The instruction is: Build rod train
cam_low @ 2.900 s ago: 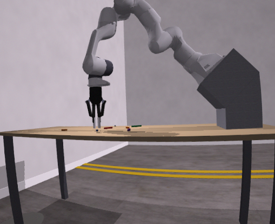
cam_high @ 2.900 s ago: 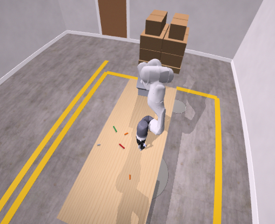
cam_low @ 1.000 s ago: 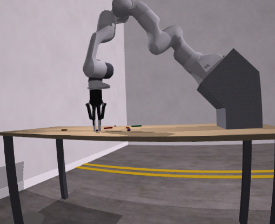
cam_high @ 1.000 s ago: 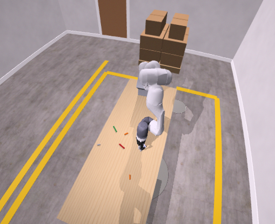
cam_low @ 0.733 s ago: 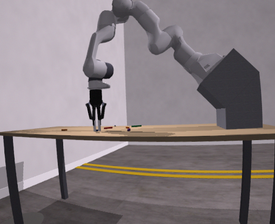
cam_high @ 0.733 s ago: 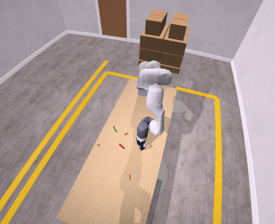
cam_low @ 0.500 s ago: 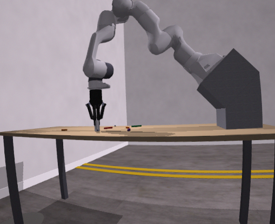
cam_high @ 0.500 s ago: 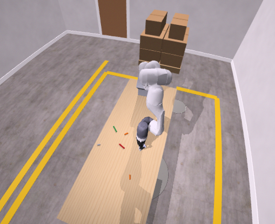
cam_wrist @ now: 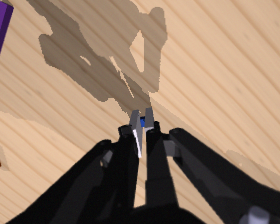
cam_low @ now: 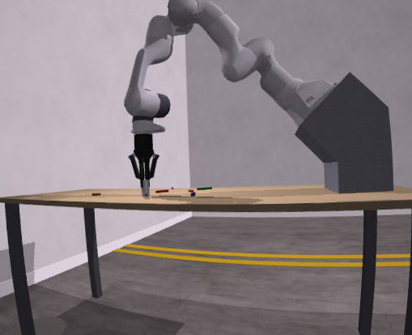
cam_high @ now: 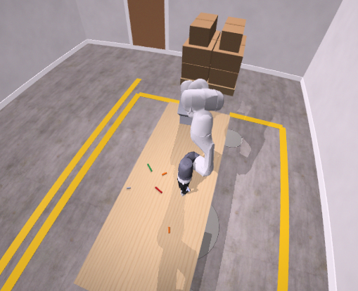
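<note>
My hand is 30 mm above the small blue rod. From my hand the other things lie so: purple rod (200 mm behind, 30 mm below, 10 mm to the left); red rod (180 mm to the right, 30 mm below, 20 mm behind); green rod (280 mm to the right, 210 mm behind, 30 mm below).
</note>
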